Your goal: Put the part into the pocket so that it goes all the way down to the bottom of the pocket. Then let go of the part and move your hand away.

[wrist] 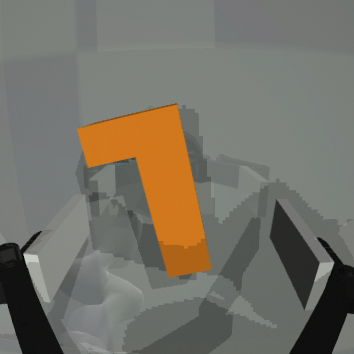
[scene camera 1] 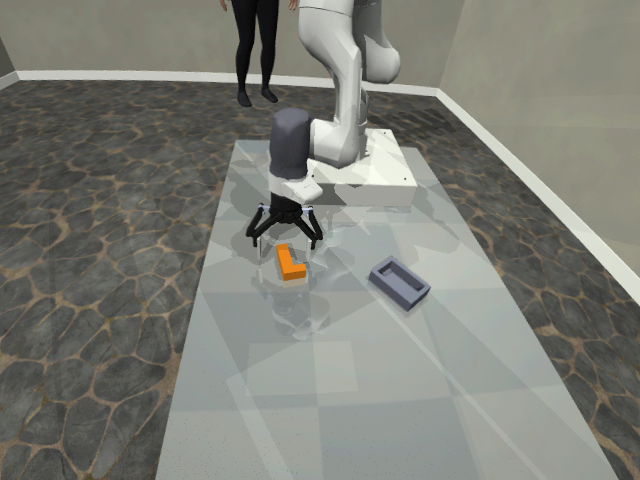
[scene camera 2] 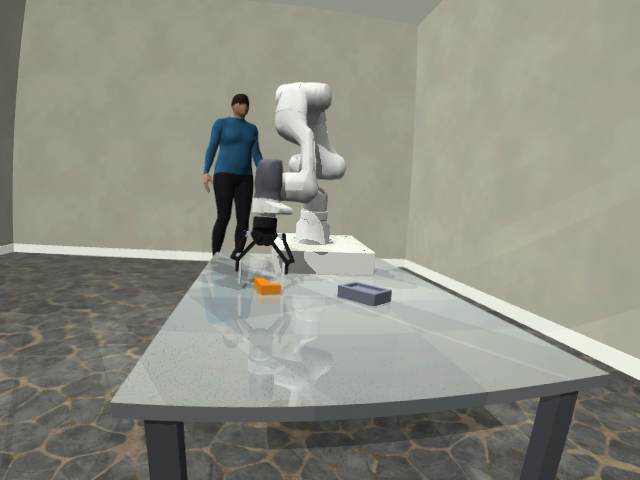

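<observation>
The orange L-shaped part [scene camera 1: 294, 272] [scene camera 2: 268, 289] [wrist: 172, 190] lies flat on the table. The blue-grey block with the pocket [scene camera 1: 387, 290] [scene camera 2: 356, 296] stands to the right of the part in both scene views, turned at a slant; its pocket looks empty in scene camera 1. It does not show in the wrist view. My gripper [scene camera 1: 284, 253] [scene camera 2: 262, 275] [wrist: 179, 216] is open and points down low over the part. In the wrist view the long leg's end lies between the fingers, apart from both, and the short leg lies further up, pointing left.
The grey glossy table [scene camera 1: 248, 439] [scene camera 2: 320, 412] mirrors the arm and part. The white robot base [scene camera 1: 367, 193] [scene camera 2: 343, 262] stands at the table's back. A person [scene camera 1: 256, 46] [scene camera 2: 235, 149] stands on the floor behind the table.
</observation>
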